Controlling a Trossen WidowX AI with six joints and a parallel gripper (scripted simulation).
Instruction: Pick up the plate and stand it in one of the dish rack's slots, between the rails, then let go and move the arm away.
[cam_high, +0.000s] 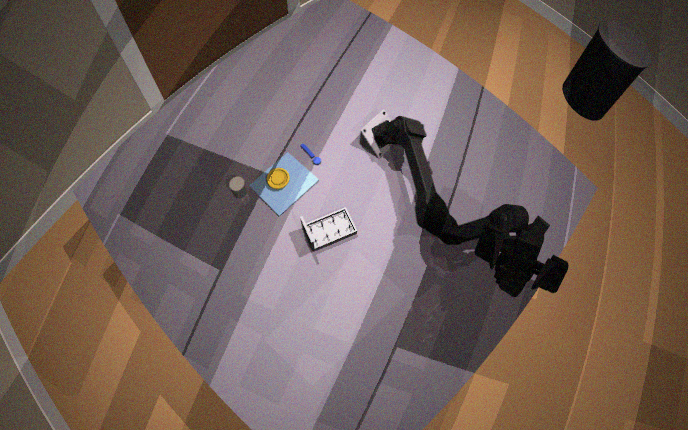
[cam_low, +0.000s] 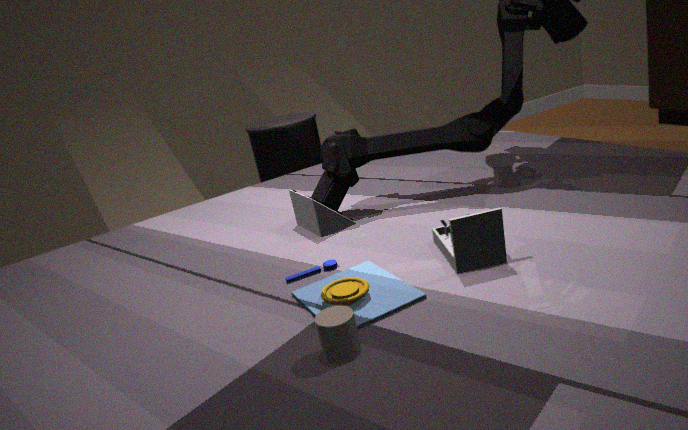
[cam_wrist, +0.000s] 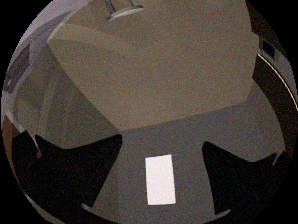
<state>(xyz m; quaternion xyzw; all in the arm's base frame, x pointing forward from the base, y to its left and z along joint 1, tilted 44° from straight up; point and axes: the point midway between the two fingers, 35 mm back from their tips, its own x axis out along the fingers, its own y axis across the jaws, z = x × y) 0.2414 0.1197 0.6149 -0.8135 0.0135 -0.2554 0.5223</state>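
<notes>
My gripper tip is 590 mm to the left of the yellow plate, 440 mm above it and 110 mm short of it. Also, from my gripper tip: blue spoon 590 mm to the right, 450 mm below, 20 mm behind; then light blue mat 570 mm to the right, 450 mm below, 100 mm ahead; then grey dish rack 430 mm below, 380 mm to the right, 80 mm ahead.
</notes>
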